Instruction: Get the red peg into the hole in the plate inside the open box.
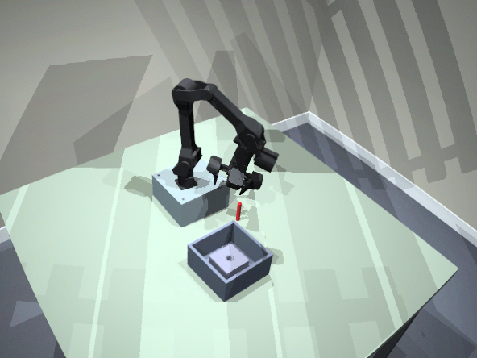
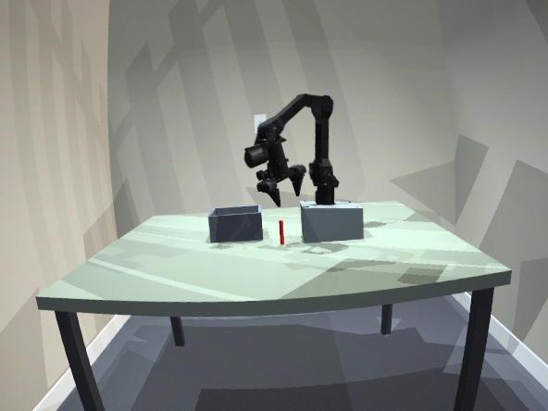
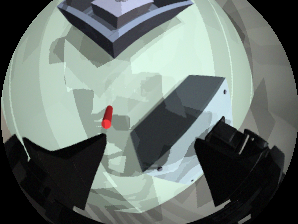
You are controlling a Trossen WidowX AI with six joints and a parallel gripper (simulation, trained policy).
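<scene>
Now: the red peg 10 cm below my gripper tip, 4 cm to the left of it and 2 cm ahead of it. From my gripper tip the other things lie so: grey box: 22 cm ahead, 11 cm below, 10 cm to the right; light plate: 22 cm ahead, 10 cm to the right, 9 cm below.
</scene>
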